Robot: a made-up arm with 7 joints. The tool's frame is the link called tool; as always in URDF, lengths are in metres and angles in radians.
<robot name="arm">
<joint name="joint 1" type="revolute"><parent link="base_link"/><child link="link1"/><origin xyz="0.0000 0.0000 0.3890" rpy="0.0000 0.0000 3.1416"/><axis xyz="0 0 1"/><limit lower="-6.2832" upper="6.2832" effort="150" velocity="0.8"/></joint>
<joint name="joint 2" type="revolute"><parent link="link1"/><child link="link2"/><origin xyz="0.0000 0.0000 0.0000" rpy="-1.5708 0.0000 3.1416"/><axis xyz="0 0 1"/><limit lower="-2.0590" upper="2.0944" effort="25" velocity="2.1"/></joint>
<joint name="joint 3" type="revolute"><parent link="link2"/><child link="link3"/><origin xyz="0.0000 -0.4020 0.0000" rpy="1.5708 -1.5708 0.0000"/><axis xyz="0 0 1"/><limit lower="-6.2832" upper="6.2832" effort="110" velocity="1.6"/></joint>
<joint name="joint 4" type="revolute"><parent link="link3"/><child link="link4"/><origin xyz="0.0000 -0.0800 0.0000" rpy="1.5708 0.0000 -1.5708"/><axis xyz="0 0 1"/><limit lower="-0.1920" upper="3.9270" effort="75" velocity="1.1"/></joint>
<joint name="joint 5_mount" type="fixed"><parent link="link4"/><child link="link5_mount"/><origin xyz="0.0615 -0.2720 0.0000"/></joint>
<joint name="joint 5" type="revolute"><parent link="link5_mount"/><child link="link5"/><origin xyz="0.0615 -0.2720 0.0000" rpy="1.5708 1.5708 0.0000"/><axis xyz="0 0 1"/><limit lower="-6.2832" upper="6.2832" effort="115" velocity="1.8"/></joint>
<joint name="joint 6" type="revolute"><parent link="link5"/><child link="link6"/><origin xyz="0.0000 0.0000 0.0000" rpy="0.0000 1.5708 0.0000"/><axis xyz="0 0 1"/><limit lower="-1.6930" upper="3.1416" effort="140" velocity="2.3"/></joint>
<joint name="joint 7" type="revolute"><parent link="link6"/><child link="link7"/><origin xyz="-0.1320 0.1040 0.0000" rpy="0.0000 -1.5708 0.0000"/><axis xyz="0 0 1"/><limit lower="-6.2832" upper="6.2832" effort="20" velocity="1"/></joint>
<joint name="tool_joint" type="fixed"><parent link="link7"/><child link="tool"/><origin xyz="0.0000 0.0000 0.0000" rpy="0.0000 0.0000 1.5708"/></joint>
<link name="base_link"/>
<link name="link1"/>
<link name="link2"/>
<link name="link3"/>
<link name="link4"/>
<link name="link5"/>
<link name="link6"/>
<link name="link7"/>
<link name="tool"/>
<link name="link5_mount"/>
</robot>
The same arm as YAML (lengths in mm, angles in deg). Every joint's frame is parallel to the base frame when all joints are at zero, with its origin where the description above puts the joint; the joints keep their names.
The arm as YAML. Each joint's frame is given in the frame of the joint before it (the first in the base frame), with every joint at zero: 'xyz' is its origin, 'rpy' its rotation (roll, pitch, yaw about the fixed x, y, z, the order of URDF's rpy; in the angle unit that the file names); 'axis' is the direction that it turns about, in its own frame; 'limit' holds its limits. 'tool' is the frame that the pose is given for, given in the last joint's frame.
units:
  length: mm
  angle: deg
joints:
  - name: joint 1
    type: revolute
    origin:
      xyz: [0.0, 0.0, 389.0]
      rpy: [0.0, 0.0, 0.0]
    axis: "+z"
    limit:
      lower: -360.0
      upper: 360.0
  - name: joint 2
    type: revolute
    origin:
      xyz: [0.0, 0.0, 0.0]
      rpy: [0.0, 0.0, 0.0]
    axis: "+y"
    limit:
      lower: -117.97
      upper: 120.0
  - name: joint 3
    type: revolute
    origin:
      xyz: [0.0, 0.0, 402.0]
      rpy: [0.0, 0.0, 0.0]
    axis: "+z"
    limit:
      lower: -360.0
      upper: 360.0
  - name: joint 4
    type: revolute
    origin:
      xyz: [80.0, 0.0, 0.0]
      rpy: [0.0, 0.0, 0.0]
    axis: "-y"
    limit:
      lower: -11.0
      upper: 225.0
  - name: joint 5
    type: revolute
    origin:
      xyz: [123.0, 0.0, -544.0]
      rpy: [0.0, 0.0, 0.0]
    axis: "-z"
    limit:
      lower: -360.0
      upper: 360.0
  - name: joint 6
    type: revolute
    origin:
      xyz: [0.0, 0.0, 0.0]
      rpy: [0.0, 0.0, 0.0]
    axis: "+y"
    limit:
      lower: -97.0
      upper: 180.0
  - name: joint 7
    type: revolute
    origin:
      xyz: [104.0, 0.0, -132.0]
      rpy: [0.0, 0.0, 0.0]
    axis: "-z"
    limit:
      lower: -360.0
      upper: 360.0
tool:
  origin:
    xyz: [0.0, 0.0, 0.0]
    rpy: [180.0, 0.0, 0.0]

